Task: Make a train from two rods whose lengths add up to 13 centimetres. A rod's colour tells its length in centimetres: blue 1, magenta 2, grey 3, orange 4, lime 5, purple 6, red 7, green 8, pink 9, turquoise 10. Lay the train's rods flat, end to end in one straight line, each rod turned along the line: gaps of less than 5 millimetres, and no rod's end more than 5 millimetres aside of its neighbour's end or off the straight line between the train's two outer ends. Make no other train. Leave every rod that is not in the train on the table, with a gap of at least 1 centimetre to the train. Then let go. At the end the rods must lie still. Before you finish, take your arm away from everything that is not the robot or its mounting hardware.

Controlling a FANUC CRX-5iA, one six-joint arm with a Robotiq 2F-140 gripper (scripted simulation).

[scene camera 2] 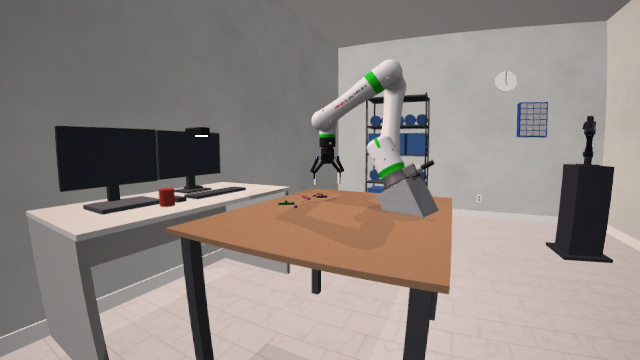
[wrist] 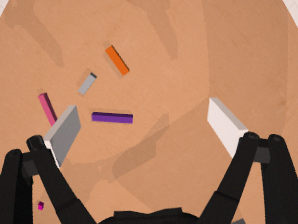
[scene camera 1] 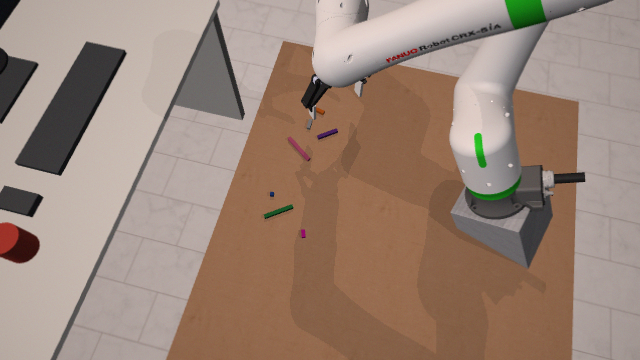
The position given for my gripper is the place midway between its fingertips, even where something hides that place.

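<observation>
Scene camera 1 shows my gripper (scene camera 1: 335, 104). Wrist view: my gripper (wrist: 143, 112) is visible there too.
</observation>
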